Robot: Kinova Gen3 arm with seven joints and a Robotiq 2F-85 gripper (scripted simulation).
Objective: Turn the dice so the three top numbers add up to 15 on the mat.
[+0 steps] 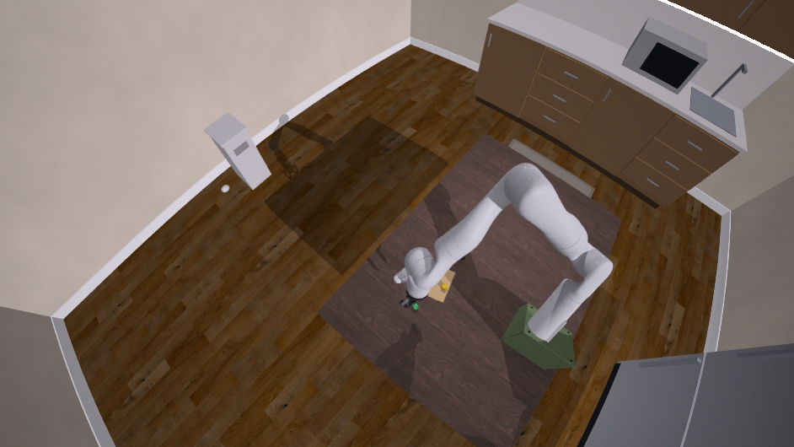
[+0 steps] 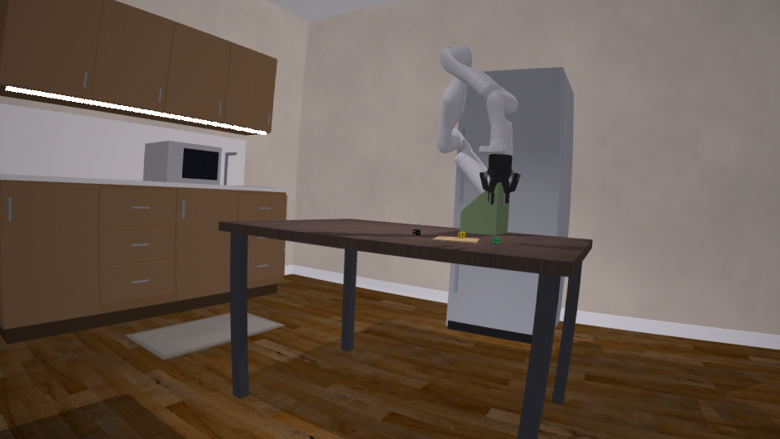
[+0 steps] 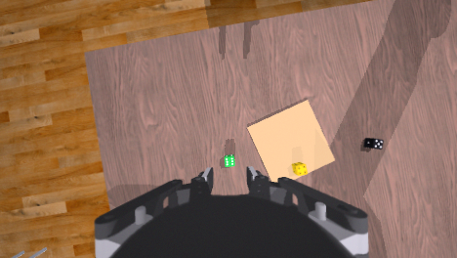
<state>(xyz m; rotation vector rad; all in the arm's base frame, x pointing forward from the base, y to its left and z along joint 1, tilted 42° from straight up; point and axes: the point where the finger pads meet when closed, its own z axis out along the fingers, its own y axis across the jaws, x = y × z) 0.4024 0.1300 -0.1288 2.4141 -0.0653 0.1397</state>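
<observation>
My gripper is now 1 cm past the green die and 13 cm above it. The rest, counted from my hand: black die 1 cm behind, 30 cm to the right, 13 cm below; then yellow die 4 cm behind, 14 cm to the right, 13 cm below; then tan mat 1 cm ahead, 13 cm to the right, 14 cm below.
</observation>
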